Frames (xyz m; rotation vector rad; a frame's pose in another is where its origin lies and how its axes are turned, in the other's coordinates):
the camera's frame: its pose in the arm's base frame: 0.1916 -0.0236 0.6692 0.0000 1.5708 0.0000
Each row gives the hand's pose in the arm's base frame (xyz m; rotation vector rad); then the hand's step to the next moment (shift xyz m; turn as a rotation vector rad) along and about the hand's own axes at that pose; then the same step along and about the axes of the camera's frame.
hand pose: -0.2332 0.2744 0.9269 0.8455 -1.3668 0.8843
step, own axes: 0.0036 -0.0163 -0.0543 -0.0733 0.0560 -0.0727
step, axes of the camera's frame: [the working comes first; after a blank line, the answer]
step, axes of the arm's base frame: 0.0385 0.0417 0.0020 -0.0189 0.0875 -0.0760

-0.0020 0.0417 0.0385 0.0760 0.0875 -0.0189
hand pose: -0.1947 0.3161 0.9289 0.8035 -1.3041 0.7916
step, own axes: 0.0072 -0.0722 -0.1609 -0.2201 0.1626 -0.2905
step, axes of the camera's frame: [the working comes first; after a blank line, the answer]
step, axes of the arm's base frame: 0.1434 0.1023 -0.0117 -0.0158 0.3220 -0.2352

0.0117 0.1023 0.1434 0.2352 0.3220 -0.0158
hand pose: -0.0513 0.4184 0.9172 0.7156 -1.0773 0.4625
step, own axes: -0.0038 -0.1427 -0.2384 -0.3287 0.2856 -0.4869
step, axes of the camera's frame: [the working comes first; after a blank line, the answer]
step, axes of the arm's base frame: 0.2422 0.0739 -0.1145 -0.0185 0.5488 -0.3537

0.1145 0.0739 0.2422 0.3537 0.5488 -0.0185
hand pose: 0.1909 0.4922 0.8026 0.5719 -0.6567 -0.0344
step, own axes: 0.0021 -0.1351 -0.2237 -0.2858 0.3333 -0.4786
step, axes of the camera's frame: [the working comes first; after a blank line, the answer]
step, axes of the arm's base frame: 0.1525 -0.0048 -0.2122 0.0039 0.5762 -0.2996

0.2122 -0.0048 0.1525 0.2996 0.5762 0.0039
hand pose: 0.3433 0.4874 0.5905 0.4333 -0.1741 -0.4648
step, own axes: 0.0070 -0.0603 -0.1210 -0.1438 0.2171 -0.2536
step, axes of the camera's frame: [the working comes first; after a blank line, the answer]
step, axes of the arm's base frame: 0.0136 -0.0078 -0.1345 0.0248 0.3344 -0.1404

0.1345 -0.0078 0.0136 0.1404 0.3344 0.0248
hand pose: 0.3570 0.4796 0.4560 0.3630 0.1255 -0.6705
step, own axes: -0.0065 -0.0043 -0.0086 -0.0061 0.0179 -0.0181
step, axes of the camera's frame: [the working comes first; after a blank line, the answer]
step, axes of the arm's base frame: -0.0077 0.0038 -0.0077 0.0065 0.0232 -0.0103

0.0077 0.0038 -0.0077 0.0103 0.0232 0.0065
